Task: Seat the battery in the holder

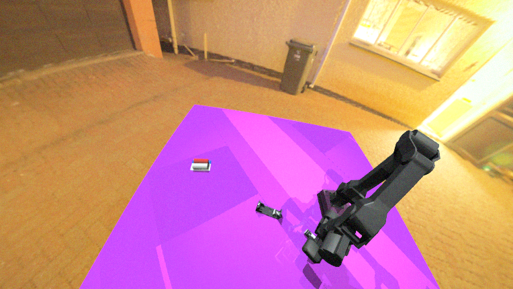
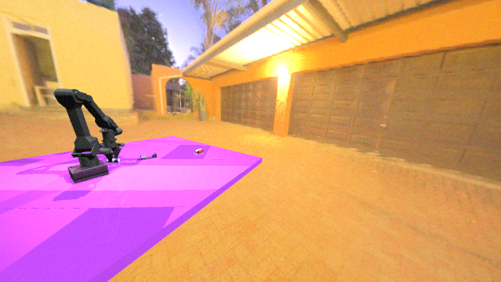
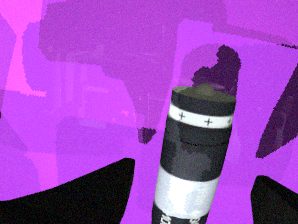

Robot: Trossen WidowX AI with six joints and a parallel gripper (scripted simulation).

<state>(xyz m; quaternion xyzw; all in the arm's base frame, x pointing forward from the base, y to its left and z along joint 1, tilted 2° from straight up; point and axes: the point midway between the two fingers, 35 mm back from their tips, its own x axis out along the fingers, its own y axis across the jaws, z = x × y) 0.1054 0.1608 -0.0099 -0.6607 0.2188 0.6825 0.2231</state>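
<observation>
The battery lies right at my gripper tip.
</observation>
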